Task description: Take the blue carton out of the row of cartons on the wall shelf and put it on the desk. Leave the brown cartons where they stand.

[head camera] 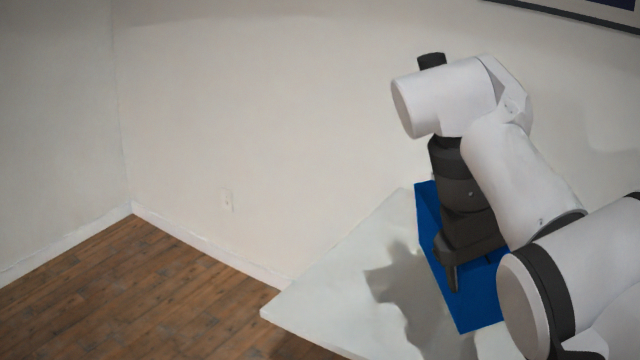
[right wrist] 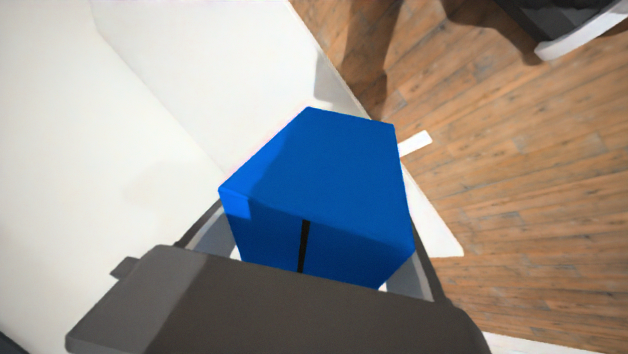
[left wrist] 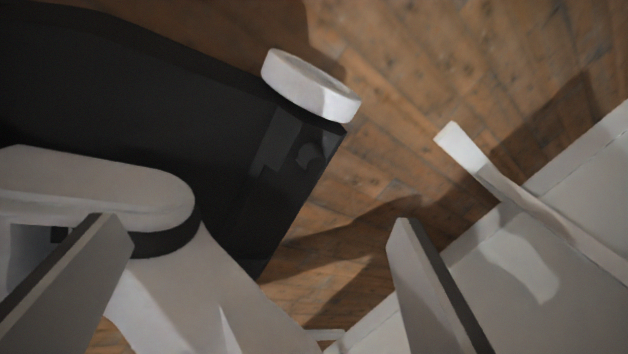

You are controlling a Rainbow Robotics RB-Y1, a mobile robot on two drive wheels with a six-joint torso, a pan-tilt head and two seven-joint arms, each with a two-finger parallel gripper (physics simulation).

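Frame: origin at the robot's base, x left, y back, z up, level; millimetres.
Where they show: left gripper, between the fingertips: [left wrist: 264, 230]; right gripper, between the fingertips: [head camera: 483, 275] [right wrist: 320, 193].
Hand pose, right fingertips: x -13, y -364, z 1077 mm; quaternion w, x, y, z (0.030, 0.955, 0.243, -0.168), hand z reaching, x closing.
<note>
Things, the pixels of their top centre, and the offset from my right fingertips. "pt": a spot on its surface instead. Level surfaces: height alone.
- blue carton, centre of its top: [right wrist: 273, 312] [head camera: 469, 209] dx +42, dy -87, dz +49 mm
- white desk, height of its surface: dz -357 mm
- picture frame, a spot on its surface: [head camera: 565, 14] pt dx -182, dy -820, dz +347 mm
- Wooden floor, height of its surface: dz -1077 mm
The blue carton [head camera: 480, 305] [right wrist: 340, 170] is between the fingers of my right gripper [head camera: 482, 277] [right wrist: 320, 193], which is shut on it. The carton appears over the white desk [head camera: 330, 300] [right wrist: 225, 60], whose edge runs behind it in the right wrist view. The gap under the carton cannot be judged. My arm hides part of the carton in the head view. My left gripper [left wrist: 264, 230] is open and empty, its fingers wide apart above the floor. The wall shelf and the brown cartons do not show.
A pale wall [head camera: 260, 125] rises behind the desk, with a picture frame [head camera: 565, 14] at the upper right. Wooden floor [head camera: 150, 290] [left wrist: 425, 75] [right wrist: 540, 165] lies beside the desk. The robot's dark base [left wrist: 150, 100] and a white bar [left wrist: 462, 150] show near the left gripper.
</note>
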